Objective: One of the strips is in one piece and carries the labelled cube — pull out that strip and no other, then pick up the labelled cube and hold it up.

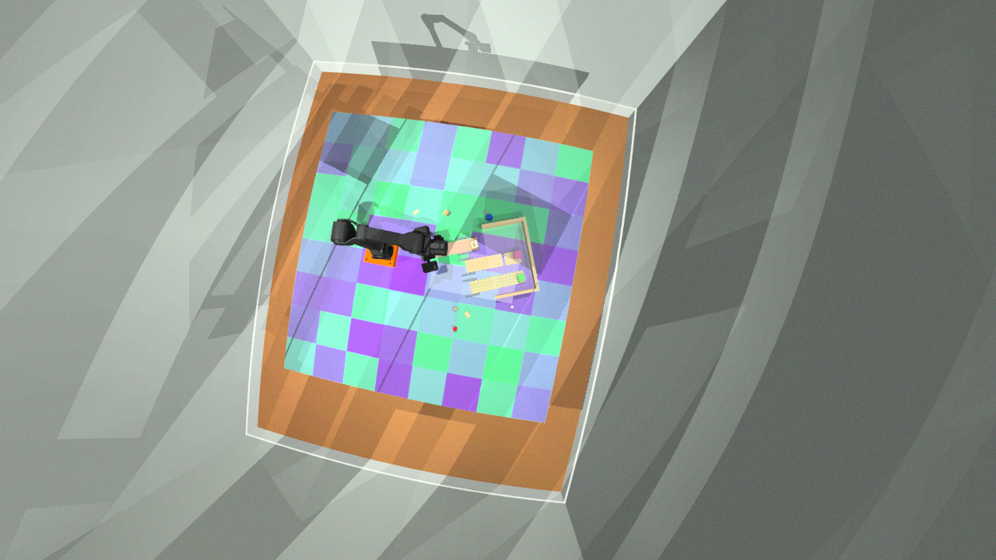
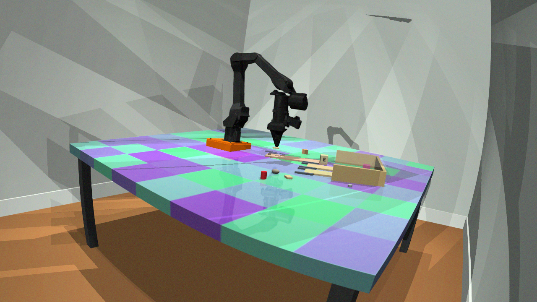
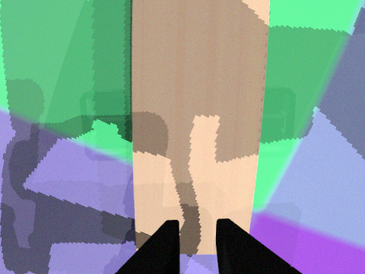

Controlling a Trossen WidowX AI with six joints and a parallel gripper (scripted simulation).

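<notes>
Right now the tan strip is 80 mm ahead of my gripper tip, 40 mm to the left of it and 40 mm below it. Also, from my gripper tip: red cylinder 180 mm ahead, 310 mm to the right, 30 mm below; then grey pebble 160 mm ahead, 220 mm to the right, 40 mm below; then labelled cube 180 mm ahead, 70 mm to the left, 20 mm below.
</notes>
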